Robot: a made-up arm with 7 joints. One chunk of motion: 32 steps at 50 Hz.
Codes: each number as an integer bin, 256 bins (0 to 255) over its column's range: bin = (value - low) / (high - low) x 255, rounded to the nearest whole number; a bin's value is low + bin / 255 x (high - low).
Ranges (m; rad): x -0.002..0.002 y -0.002..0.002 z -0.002..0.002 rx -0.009..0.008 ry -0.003..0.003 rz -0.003..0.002
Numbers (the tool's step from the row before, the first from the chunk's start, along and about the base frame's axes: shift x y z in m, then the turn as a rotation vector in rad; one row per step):
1: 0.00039 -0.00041 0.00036 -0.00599 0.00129 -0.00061
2: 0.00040 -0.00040 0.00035 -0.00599 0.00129 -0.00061
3: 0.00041 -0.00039 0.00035 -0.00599 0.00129 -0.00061
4: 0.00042 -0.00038 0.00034 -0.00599 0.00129 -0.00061
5: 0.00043 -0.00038 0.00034 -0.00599 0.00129 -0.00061
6: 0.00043 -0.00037 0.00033 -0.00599 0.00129 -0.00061
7: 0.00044 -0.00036 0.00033 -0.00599 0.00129 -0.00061
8: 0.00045 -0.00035 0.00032 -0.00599 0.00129 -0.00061
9: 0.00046 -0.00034 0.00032 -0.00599 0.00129 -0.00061
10: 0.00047 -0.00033 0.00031 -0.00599 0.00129 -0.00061
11: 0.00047 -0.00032 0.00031 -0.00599 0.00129 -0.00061
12: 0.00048 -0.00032 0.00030 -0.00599 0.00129 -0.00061
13: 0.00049 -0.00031 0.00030 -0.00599 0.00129 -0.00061
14: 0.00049 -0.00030 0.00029 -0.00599 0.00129 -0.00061
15: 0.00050 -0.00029 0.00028 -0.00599 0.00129 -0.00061
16: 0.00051 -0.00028 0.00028 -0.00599 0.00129 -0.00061
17: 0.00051 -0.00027 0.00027 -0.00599 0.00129 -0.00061
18: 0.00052 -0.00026 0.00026 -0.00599 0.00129 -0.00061
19: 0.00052 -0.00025 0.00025 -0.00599 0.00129 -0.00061
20: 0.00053 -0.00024 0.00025 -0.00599 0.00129 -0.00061
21: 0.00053 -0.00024 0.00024 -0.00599 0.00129 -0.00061
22: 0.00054 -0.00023 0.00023 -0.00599 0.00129 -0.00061
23: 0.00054 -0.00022 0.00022 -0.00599 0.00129 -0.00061
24: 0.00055 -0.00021 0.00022 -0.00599 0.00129 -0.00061
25: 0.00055 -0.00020 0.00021 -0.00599 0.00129 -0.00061
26: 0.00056 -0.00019 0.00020 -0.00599 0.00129 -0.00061
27: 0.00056 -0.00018 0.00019 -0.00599 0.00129 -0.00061
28: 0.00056 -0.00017 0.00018 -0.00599 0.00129 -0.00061
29: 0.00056 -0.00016 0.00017 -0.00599 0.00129 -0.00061
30: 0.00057 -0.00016 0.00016 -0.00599 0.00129 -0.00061
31: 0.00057 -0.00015 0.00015 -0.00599 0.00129 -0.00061
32: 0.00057 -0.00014 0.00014 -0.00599 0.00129 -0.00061
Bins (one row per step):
1: 152 101 150 45 182 122
2: 153 102 150 45 182 122
3: 154 103 150 45 182 122
4: 154 103 149 45 182 122
5: 155 103 149 45 182 122
6: 155 104 149 45 182 122
7: 156 105 149 45 182 122
8: 156 105 148 45 182 122
9: 157 106 148 45 182 122
10: 157 106 147 45 182 122
11: 157 107 147 45 182 122
12: 158 107 147 45 182 122
13: 159 108 147 45 182 122
14: 159 108 146 45 182 122
15: 159 109 145 45 182 122
16: 160 110 145 45 182 122
17: 160 110 145 45 182 122
18: 161 111 144 45 182 122
19: 161 112 143 45 182 122
20: 161 112 143 45 182 122
21: 161 112 143 45 182 122
22: 162 113 142 45 182 122
23: 162 113 142 45 182 122
24: 163 114 142 45 182 122
25: 163 115 141 45 182 122
26: 163 115 140 45 182 122
27: 163 116 140 45 182 122
28: 163 117 139 45 182 122
29: 163 117 138 45 182 122
30: 164 117 138 45 182 122
31: 164 118 137 45 182 122
32: 164 119 136 45 182 122

